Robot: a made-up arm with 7 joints. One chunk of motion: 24 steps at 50 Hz.
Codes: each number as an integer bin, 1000 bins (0 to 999) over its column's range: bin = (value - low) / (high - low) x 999, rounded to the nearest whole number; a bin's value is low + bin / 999 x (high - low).
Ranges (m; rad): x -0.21..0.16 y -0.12..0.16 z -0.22..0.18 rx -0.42..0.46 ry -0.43..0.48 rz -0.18..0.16
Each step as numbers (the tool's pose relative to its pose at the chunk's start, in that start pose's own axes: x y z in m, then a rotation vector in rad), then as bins.
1 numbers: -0.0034 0.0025 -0.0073 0.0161 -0.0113 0.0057
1 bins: 558 437 531 495 460 546
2 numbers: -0.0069 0.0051 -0.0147 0.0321 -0.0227 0.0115
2 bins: 548 446 513 513 447 563
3 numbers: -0.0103 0.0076 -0.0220 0.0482 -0.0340 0.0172
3 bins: 539 455 495 532 435 579
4 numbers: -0.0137 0.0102 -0.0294 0.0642 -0.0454 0.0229
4 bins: 530 465 476 550 422 596
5 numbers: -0.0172 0.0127 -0.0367 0.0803 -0.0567 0.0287
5 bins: 521 473 458 568 410 613
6 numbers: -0.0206 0.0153 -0.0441 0.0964 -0.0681 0.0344
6 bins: 511 483 439 586 397 630
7 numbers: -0.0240 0.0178 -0.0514 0.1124 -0.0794 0.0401
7 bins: 502 492 421 604 385 647
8 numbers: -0.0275 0.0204 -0.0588 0.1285 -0.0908 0.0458
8 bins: 493 501 403 623 372 663
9 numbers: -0.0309 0.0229 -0.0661 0.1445 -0.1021 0.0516
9 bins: 484 510 384 641 360 680
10 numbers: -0.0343 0.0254 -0.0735 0.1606 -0.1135 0.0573
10 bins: 474 519 366 659 347 697
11 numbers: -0.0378 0.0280 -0.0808 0.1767 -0.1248 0.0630
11 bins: 465 528 348 677 335 714
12 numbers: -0.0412 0.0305 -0.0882 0.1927 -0.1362 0.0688
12 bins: 456 537 329 696 323 731
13 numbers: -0.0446 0.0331 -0.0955 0.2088 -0.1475 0.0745
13 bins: 447 546 311 714 310 748
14 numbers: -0.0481 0.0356 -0.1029 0.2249 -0.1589 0.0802
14 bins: 437 555 292 732 298 765
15 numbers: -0.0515 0.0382 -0.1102 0.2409 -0.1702 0.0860
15 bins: 428 564 274 750 285 782
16 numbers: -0.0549 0.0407 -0.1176 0.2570 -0.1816 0.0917
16 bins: 419 573 256 769 273 798
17 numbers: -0.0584 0.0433 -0.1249 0.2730 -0.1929 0.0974
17 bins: 409 583 238 787 260 815
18 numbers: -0.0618 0.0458 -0.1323 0.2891 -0.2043 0.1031
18 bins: 400 592 219 805 248 832
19 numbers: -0.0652 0.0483 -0.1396 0.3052 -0.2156 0.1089
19 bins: 391 600 201 823 235 849
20 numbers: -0.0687 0.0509 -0.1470 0.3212 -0.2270 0.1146
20 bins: 382 610 182 841 223 866
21 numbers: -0.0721 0.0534 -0.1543 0.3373 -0.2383 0.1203
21 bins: 372 619 164 860 210 882
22 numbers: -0.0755 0.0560 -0.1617 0.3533 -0.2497 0.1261
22 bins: 363 628 146 878 198 899
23 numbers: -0.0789 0.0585 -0.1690 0.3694 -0.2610 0.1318
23 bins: 354 637 127 896 186 916
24 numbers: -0.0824 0.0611 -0.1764 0.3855 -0.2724 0.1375
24 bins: 345 646 109 914 173 933
